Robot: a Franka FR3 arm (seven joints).
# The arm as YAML. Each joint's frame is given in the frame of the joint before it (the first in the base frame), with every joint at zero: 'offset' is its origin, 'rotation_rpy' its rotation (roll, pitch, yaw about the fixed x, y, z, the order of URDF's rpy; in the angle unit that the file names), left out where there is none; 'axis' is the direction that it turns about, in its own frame. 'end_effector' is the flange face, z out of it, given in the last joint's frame.
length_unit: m
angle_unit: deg
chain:
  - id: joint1
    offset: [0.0, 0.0, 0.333]
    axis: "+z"
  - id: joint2
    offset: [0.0, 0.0, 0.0]
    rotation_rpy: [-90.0, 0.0, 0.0]
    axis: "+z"
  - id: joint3
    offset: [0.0, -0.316, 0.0]
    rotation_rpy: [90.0, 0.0, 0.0]
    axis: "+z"
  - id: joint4
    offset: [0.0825, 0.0, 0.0]
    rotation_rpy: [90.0, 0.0, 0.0]
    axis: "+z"
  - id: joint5
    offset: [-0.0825, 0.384, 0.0]
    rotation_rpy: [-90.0, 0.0, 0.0]
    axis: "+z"
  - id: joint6
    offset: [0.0, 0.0, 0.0]
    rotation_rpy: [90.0, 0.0, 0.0]
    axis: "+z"
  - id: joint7
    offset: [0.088, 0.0, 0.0]
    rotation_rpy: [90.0, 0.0, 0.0]
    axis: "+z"
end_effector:
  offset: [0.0, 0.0, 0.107]
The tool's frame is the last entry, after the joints.
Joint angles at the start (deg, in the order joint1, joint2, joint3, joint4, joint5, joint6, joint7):
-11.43, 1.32, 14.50, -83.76, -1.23, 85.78, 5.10
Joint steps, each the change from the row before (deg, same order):
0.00, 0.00, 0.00, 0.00, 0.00, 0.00, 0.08
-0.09, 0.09, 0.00, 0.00, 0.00, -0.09, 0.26
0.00, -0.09, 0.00, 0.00, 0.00, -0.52, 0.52
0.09, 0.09, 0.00, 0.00, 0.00, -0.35, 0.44
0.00, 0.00, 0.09, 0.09, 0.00, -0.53, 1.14
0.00, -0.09, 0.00, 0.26, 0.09, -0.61, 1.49
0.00, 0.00, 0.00, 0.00, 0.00, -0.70, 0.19
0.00, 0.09, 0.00, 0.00, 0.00, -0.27, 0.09
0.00, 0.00, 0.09, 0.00, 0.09, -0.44, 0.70
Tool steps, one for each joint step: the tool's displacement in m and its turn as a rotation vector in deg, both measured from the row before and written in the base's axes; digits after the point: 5 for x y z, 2 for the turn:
0.00000, 0.00000, 0.00000, 0.00, 0.00, -0.08
0.00037, -0.00098, -0.00099, 0.02, 0.17, -0.35
-0.00146, 0.00004, 0.00004, -0.04, 0.42, -0.53
-0.00020, 0.00073, -0.00138, 0.00, 0.43, -0.36
-0.00105, 0.00078, -0.00007, -0.03, 0.42, -1.06
-0.00169, 0.00019, 0.00201, 0.03, 0.24, -1.49
-0.00133, -0.00009, -0.00104, -0.04, 0.70, -0.20
-0.00002, -0.00013, -0.00123, 0.00, 0.36, -0.09
-0.00090, 0.00098, -0.00064, 0.04, 0.43, -0.61

